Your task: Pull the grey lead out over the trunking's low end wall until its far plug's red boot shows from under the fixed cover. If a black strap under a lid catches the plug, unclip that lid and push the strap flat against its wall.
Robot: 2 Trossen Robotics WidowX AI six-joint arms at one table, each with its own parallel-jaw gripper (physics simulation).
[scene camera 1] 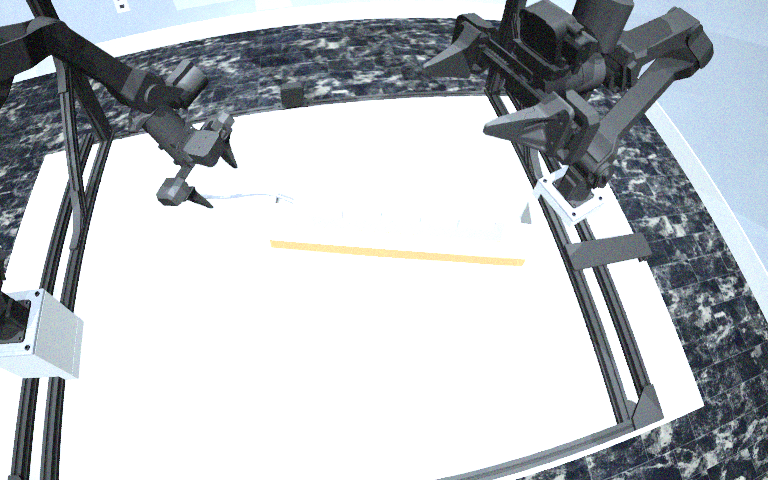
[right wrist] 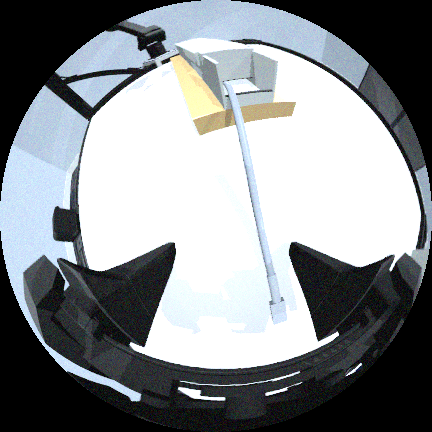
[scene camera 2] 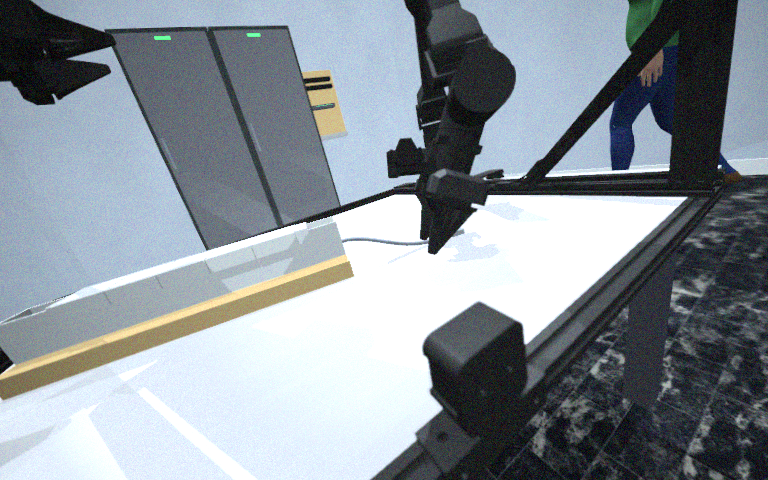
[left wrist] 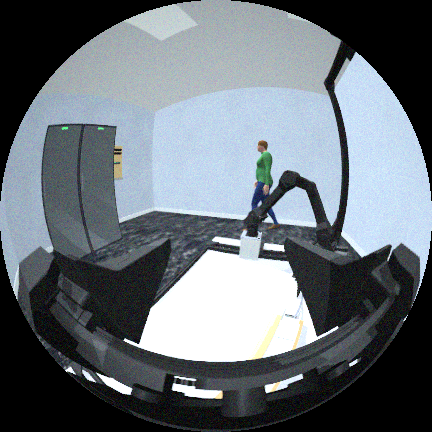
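Observation:
The grey lead runs out over the trunking's low end wall and along the table. Its near plug shows between the spread right fingers in the right wrist view, nearer the finger at the picture's right. My right gripper is open above the lead's outer end and holds nothing. My left gripper is open and empty, high up near the trunking's far end. No red boot or strap can be made out; lids are washed out.
The pale trunking stands along a yellow wooden strip. Dark frame rails edge the table. A black block sits on the near rail in scene camera 2. A person stands beyond the table.

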